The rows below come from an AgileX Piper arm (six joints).
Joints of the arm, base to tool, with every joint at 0 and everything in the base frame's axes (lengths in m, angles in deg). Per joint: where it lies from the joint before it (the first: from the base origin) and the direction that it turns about. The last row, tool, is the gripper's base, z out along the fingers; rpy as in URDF.
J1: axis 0 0 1 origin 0 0 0.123
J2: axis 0 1 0 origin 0 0 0
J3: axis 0 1 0 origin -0.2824 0 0.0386
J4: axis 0.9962 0 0.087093 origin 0.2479 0 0.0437
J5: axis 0 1 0 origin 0 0 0
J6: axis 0.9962 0 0.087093 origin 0.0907 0 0.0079
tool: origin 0 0 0 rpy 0 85 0
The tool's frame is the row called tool.
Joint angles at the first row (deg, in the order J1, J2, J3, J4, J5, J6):
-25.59 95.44 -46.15 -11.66 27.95 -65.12
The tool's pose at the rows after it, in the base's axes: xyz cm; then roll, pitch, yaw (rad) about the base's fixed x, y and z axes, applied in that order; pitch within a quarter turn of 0, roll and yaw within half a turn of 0:
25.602, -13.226, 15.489, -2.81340, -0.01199, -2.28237
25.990, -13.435, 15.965, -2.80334, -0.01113, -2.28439
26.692, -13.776, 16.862, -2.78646, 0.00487, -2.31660
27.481, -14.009, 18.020, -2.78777, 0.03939, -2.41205
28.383, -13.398, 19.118, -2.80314, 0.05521, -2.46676
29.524, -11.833, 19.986, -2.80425, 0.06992, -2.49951
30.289, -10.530, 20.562, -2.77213, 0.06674, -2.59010
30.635, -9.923, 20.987, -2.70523, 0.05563, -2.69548
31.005, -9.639, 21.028, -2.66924, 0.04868, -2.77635
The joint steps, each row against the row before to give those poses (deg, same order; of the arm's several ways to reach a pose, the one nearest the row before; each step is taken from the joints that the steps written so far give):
0.00 0.00 0.00 0.00 0.23 -0.38
0.00 0.00 -1.30 0.00 0.74 0.00
0.00 0.00 -2.40 0.44 1.39 1.43
0.29 0.05 -3.25 0.68 3.15 5.19
1.85 0.00 -3.02 0.18 3.97 4.54
3.70 0.00 -2.23 -1.07 2.63 6.10
3.80 0.05 -1.28 -5.76 1.99 12.50
2.85 0.05 -0.55 -8.28 1.92 13.85
1.64 0.88 -0.88 -4.53 2.25 8.66

